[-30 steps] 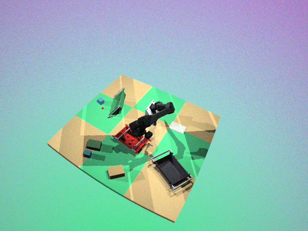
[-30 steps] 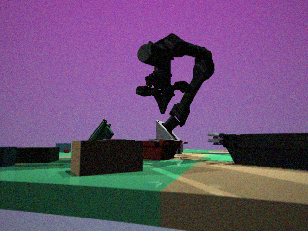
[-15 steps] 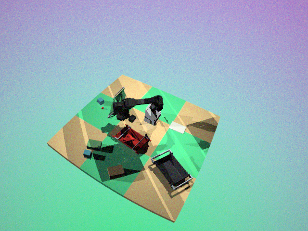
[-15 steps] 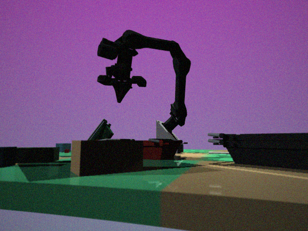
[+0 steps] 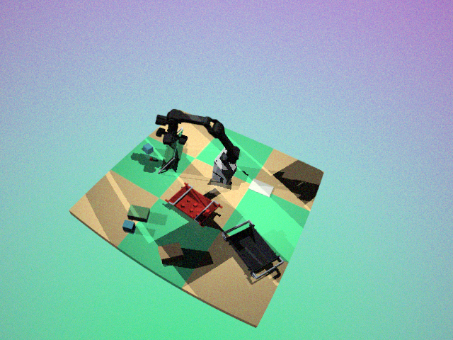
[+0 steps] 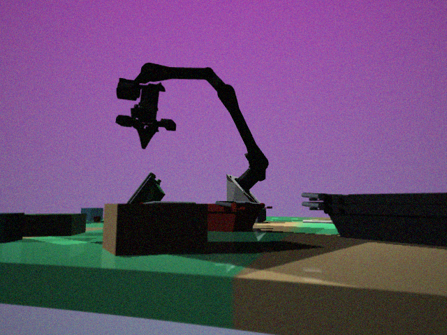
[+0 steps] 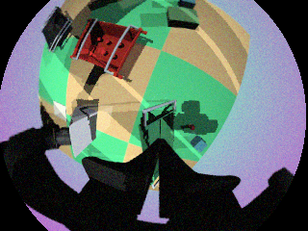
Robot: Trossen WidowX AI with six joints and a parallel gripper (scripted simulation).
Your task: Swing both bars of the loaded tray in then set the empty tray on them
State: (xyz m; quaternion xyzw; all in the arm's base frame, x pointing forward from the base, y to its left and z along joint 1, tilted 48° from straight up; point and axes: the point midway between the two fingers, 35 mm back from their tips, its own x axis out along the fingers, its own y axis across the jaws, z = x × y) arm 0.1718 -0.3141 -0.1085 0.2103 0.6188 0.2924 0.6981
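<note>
My gripper tip is 160 mm above the green tray, 120 mm past it and 70 mm to the left of it. Also, from my gripper tip: brown box 540 mm ahead, 300 mm to the left, 210 mm below; then tiny red cube 230 mm below, 190 mm to the right, 40 mm behind; then flat green block 390 mm ahead, 220 mm below.
</note>
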